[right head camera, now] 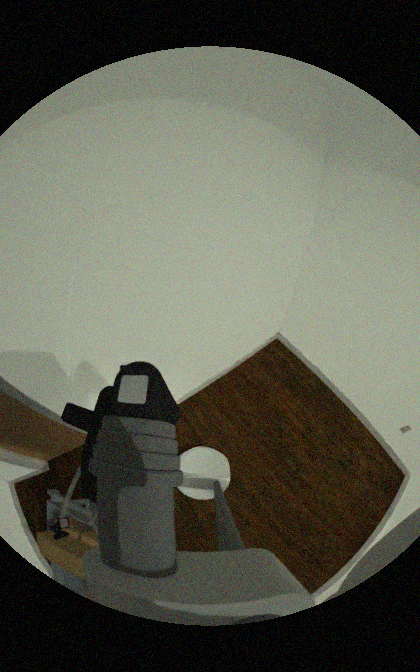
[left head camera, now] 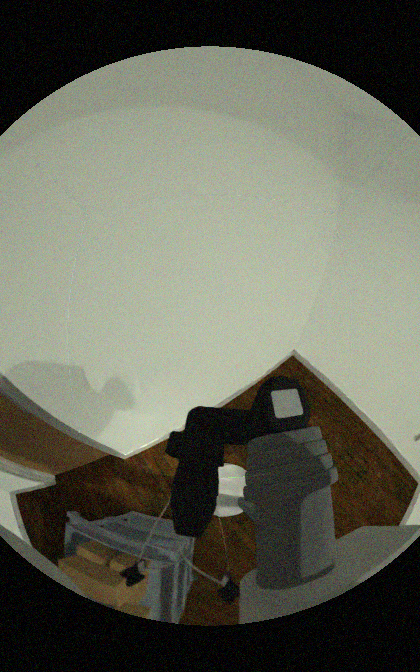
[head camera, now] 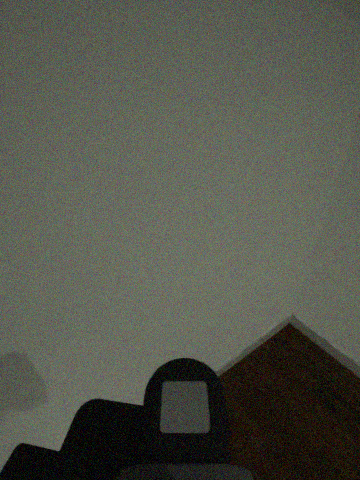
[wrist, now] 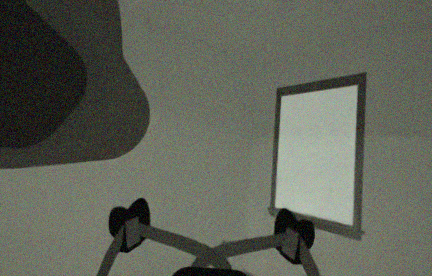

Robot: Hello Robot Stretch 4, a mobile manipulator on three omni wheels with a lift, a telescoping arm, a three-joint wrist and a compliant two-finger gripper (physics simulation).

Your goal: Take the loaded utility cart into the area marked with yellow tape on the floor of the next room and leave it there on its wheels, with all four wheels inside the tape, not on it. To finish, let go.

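Where they show: gripper, between the fingertips: (wrist: 212, 220); robot's base, origin of its link: (right head camera: 202, 471).
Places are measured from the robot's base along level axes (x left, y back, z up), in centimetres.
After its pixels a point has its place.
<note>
The blue-grey utility cart (left head camera: 170, 590) (right head camera: 87, 512) shows in part at the lower left of both side head views. Brown boxes (left head camera: 95, 575) (right head camera: 60, 550) are on it. Its wheels do not show, so I cannot tell how they stand. My gripper (left head camera: 181, 582) (wrist: 212, 220) {x 12.4, y 12.3, z 124.7 cm} is open, its two dark fingertips wide apart and nothing held between them. In the left head view one fingertip overlaps the boxes and the other shows just right of the cart; whether they touch it I cannot tell. The yellow tape does not show.
A brown door (left head camera: 55, 445) (right head camera: 35, 435) {x 122.3, y -4.5, z 49.6 cm} is at the left, beyond the cart. Pale walls with grey skirting meet in a corner ahead, above the dark wood floor (left head camera: 350, 440) (right head camera: 280, 425) {x -68.7, y -32.8, z -2.8 cm}. In the wrist view a bright panel (wrist: 317, 155) {x 133.8, y 217.1, z 137.9 cm} in a dark frame is on the wall.
</note>
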